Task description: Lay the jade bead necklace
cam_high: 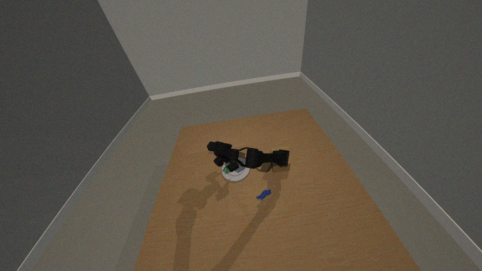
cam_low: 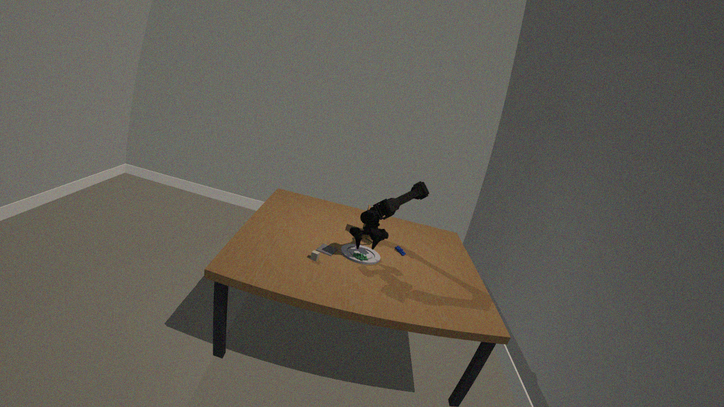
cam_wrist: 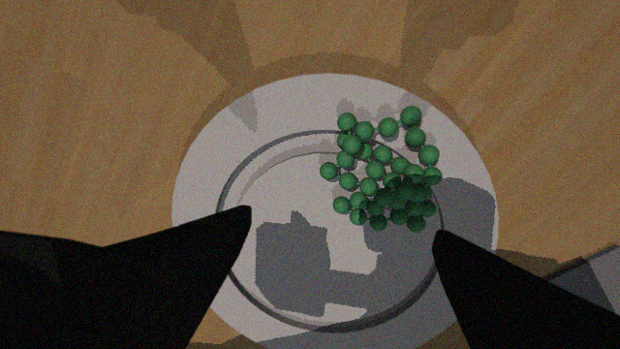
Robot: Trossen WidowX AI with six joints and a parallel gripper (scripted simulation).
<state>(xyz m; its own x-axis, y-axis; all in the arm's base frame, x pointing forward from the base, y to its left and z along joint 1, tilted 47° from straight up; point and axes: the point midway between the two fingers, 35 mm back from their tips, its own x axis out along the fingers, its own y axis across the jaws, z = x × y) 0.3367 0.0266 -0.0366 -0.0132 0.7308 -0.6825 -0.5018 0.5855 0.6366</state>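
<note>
My gripper tip is now 40 mm above the round bead board, 30 mm past it and 10 mm to the left of it. Also, from my gripper tip: pale block: 210 mm to the right, 150 mm ahead, 30 mm below; flat grey plate: 180 mm to the right, 50 mm below, 10 mm ahead.
</note>
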